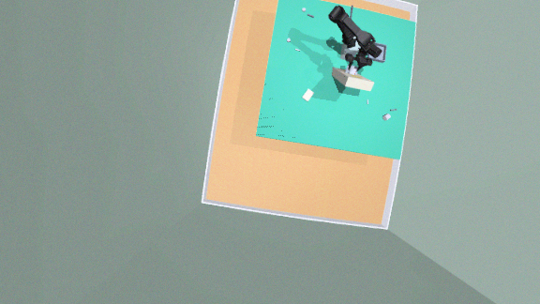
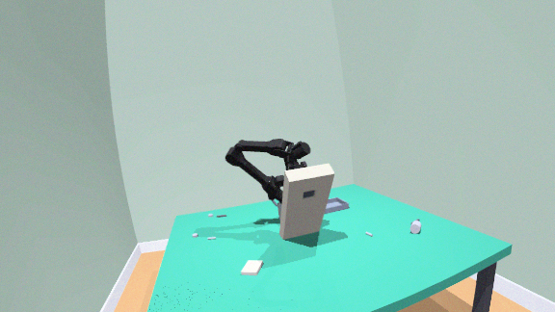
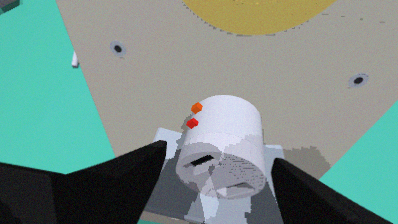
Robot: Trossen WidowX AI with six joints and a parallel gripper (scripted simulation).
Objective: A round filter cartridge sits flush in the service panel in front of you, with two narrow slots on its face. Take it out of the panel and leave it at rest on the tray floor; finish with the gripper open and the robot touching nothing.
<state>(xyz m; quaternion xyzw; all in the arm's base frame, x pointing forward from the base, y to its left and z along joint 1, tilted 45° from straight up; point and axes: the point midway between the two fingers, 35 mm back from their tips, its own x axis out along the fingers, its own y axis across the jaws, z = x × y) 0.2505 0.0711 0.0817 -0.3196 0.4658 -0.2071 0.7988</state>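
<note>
The round grey filter cartridge lies right at my gripper tip. Round my gripper tip: white flat block 170 mm ahead, 280 mm to the right, 200 mm below; beige service panel 50 mm ahead, 20 mm below; grey tray 310 mm behind, 290 mm to the left, 200 mm below.
</note>
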